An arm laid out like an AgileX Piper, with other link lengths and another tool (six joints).
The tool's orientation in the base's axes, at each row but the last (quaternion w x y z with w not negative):
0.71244 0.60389 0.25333 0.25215
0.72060 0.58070 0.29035 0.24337
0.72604 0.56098 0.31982 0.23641
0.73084 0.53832 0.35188 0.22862
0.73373 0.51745 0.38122 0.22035
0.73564 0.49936 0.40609 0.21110
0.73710 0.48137 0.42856 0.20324
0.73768 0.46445 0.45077 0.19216
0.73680 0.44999 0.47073 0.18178
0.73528 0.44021 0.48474 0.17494
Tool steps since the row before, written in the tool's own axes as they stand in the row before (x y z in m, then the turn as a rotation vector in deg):
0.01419 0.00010 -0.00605 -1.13 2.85 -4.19
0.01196 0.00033 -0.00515 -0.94 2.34 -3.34
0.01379 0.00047 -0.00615 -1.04 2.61 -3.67
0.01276 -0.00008 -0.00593 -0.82 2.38 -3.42
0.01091 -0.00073 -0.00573 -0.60 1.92 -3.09
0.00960 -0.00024 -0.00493 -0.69 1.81 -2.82
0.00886 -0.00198 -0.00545 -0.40 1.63 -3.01
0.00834 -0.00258 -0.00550 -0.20 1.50 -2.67
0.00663 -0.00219 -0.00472 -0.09 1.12 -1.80
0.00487 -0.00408 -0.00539 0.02 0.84 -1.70
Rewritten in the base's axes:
0.00653 0.01389 -0.00156 -3.78 2.73 2.28
0.00491 0.01188 -0.00211 -3.04 2.16 1.89
0.00495 0.01388 -0.00331 -3.35 2.38 2.12
0.00375 0.01278 -0.00452 -3.03 2.31 1.88
0.00212 0.01095 -0.00529 -2.66 2.10 1.44
0.00157 0.00955 -0.00477 -2.51 1.84 1.42
0.00014 0.00833 -0.00654 -2.53 2.07 1.11
-0.00065 0.00740 -0.00716 -2.15 1.97 0.95
-0.00113 0.00575 -0.00606 -1.41 1.42 0.71
-0.00308 0.00366 -0.00682 -1.32 1.29 0.43

